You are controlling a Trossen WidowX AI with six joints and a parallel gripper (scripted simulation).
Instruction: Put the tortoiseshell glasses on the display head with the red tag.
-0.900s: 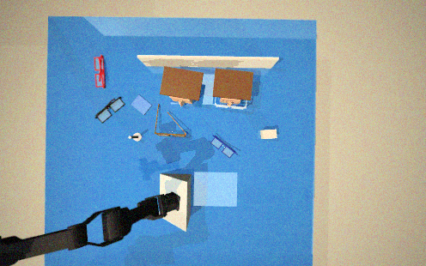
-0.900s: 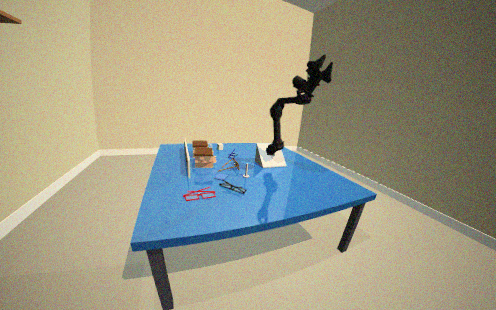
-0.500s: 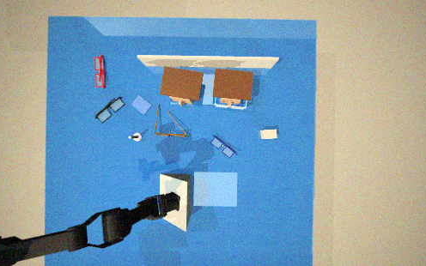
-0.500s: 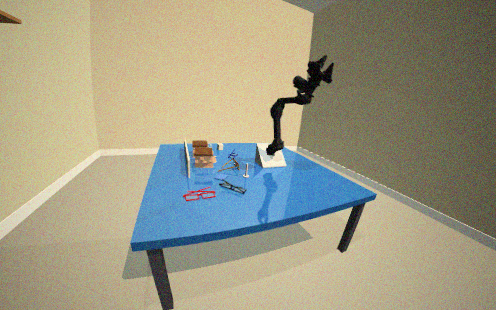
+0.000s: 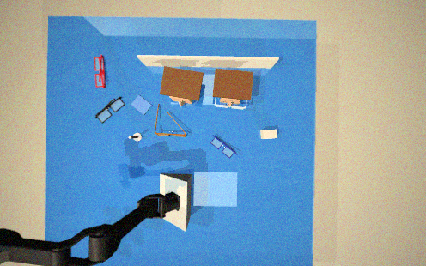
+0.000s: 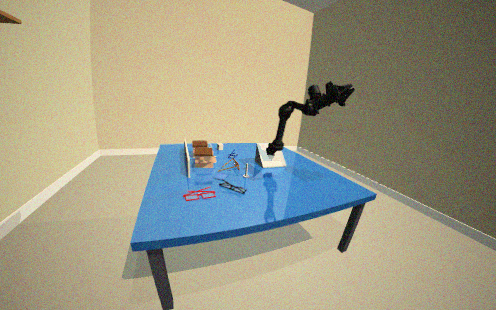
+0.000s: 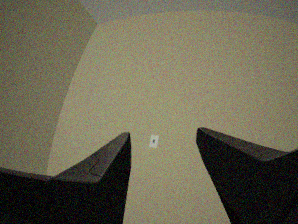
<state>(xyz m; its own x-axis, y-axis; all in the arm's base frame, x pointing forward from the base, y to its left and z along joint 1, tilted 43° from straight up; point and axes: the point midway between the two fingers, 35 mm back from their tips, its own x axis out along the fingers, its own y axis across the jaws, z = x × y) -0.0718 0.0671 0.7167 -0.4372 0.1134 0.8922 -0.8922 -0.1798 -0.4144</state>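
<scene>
The disc is 38 cm ahead of my gripper tip, 33 cm to the right of it and 56 cm below it. Also, from my gripper tip: white block (46 cm ahead, 95 cm to the right, 56 cm below); then light blue square (53 cm ahead, 34 cm to the right, 58 cm below); then white backboard (75 cm ahead, 64 cm to the right, 53 cm below).
</scene>
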